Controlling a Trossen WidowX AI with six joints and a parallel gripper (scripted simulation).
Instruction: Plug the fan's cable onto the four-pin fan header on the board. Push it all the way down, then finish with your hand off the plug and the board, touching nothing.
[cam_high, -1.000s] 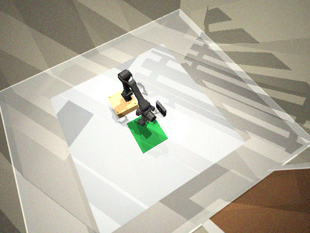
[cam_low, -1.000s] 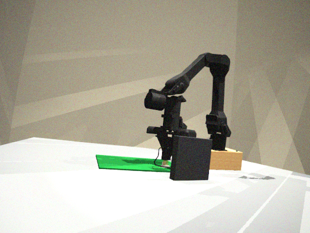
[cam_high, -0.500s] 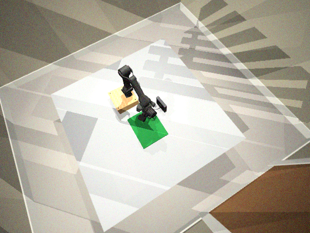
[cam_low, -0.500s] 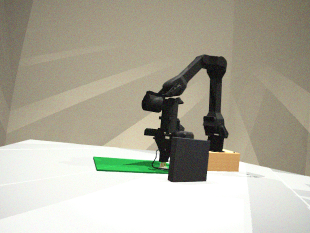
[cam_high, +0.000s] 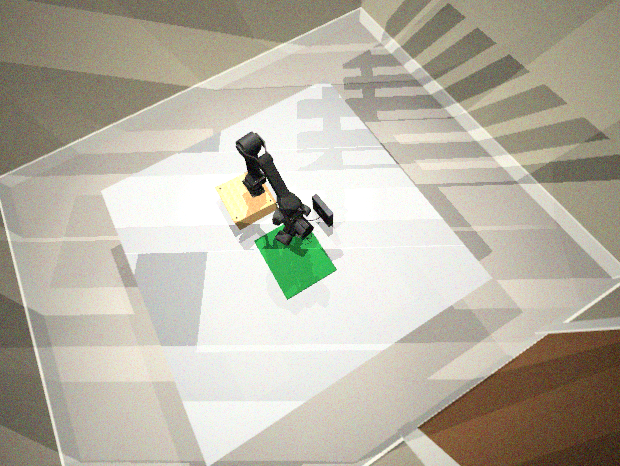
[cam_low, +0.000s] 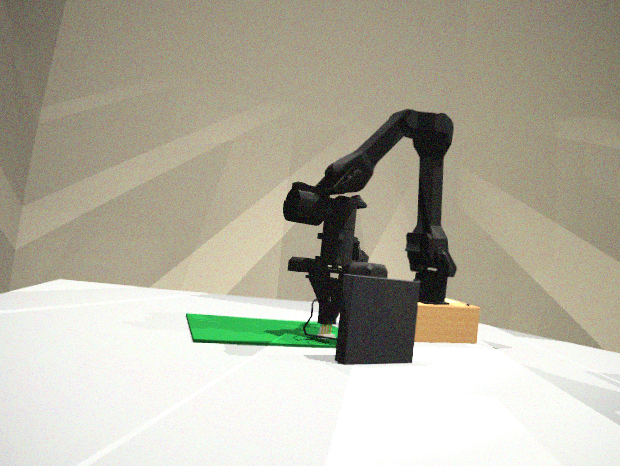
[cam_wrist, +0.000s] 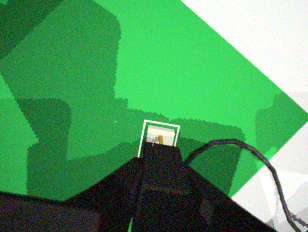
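My gripper tip is now 1 cm short of the black fan cable plug and 1 cm below it. The rest, counted from my gripper tip: square fan: 1 cm behind, 14 cm to the left, 2 cm above; then green board: 8 cm ahead, 6 cm to the right, 5 cm below; then four-pin header: 1 cm ahead, 4 cm below.
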